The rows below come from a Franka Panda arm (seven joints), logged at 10 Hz.
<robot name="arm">
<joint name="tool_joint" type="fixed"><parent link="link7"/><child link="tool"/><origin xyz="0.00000 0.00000 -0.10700" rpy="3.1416 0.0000 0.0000"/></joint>
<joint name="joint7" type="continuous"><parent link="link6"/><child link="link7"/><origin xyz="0.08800 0.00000 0.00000" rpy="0.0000 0.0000 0.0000"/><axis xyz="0 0 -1"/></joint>
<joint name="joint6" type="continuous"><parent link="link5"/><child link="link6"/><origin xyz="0.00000 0.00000 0.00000" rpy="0.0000 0.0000 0.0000"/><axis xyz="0 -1 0"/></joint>
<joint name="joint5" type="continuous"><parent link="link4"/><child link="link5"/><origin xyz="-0.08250 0.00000 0.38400" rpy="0.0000 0.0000 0.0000"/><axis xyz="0 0 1"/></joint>
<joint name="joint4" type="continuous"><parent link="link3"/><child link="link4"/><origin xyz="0.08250 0.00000 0.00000" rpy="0.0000 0.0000 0.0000"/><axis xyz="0 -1 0"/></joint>
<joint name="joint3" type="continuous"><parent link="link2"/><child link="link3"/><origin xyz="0.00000 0.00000 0.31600" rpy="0.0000 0.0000 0.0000"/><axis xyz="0 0 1"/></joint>
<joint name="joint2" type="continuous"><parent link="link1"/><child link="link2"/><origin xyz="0.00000 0.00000 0.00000" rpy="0.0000 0.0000 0.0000"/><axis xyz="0 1 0"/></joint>
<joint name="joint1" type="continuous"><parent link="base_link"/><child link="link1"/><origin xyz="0.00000 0.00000 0.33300" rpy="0.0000 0.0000 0.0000"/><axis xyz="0 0 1"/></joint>
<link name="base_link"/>
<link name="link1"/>
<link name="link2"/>
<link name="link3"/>
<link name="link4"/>
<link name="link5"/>
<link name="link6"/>
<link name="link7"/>
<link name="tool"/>
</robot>
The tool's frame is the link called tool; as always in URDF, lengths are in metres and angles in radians. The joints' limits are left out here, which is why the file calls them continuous.
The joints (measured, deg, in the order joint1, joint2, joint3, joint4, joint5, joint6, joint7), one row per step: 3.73, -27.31, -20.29, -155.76, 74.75, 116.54, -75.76; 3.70, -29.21, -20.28, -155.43, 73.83, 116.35, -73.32; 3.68, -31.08, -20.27, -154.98, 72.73, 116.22, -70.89; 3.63, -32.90, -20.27, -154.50, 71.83, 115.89, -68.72; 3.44, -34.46, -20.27, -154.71, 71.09, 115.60, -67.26; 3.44, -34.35, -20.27, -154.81, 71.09, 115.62, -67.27; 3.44, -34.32, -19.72, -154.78, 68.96, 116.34, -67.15; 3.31, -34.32, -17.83, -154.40, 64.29, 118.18, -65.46; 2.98, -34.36, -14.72, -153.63, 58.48, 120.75, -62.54; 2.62, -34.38, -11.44, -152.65, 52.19, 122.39, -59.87; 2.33, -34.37, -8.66, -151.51, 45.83, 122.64, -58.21; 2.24, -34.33, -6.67, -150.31, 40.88, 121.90, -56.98; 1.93, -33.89, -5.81, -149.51, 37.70, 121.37, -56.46
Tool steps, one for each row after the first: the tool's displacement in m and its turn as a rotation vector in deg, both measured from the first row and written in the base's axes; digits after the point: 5 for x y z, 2 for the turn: -0.00128, -0.00060, 0.01405, 0.46, -0.05, -0.14; -0.00267, -0.00161, 0.02864, 0.68, -0.18, -0.24; -0.00451, -0.00252, 0.04335, 1.04, -0.51, -0.27; -0.00871, -0.00276, 0.05098, 1.34, -0.54, -0.23; -0.00883, -0.00255, 0.04949, 1.34, -0.34, -0.23; -0.00891, -0.00097, 0.04789, -1.11, -0.09, 0.69; -0.00744, 0.00431, 0.04820, -6.53, 1.06, 2.28; -0.00376, 0.01317, 0.05278, -13.65, 2.33, 3.82; -0.00010, 0.02478, 0.05944, -21.04, 2.90, 6.19; 0.00247, 0.03656, 0.06653, -28.05, 2.71, 9.58; 0.00416, 0.04692, 0.07351, -33.18, 2.53, 12.75; 0.00609, 0.04917, 0.07533, -36.30, 2.77, 14.44
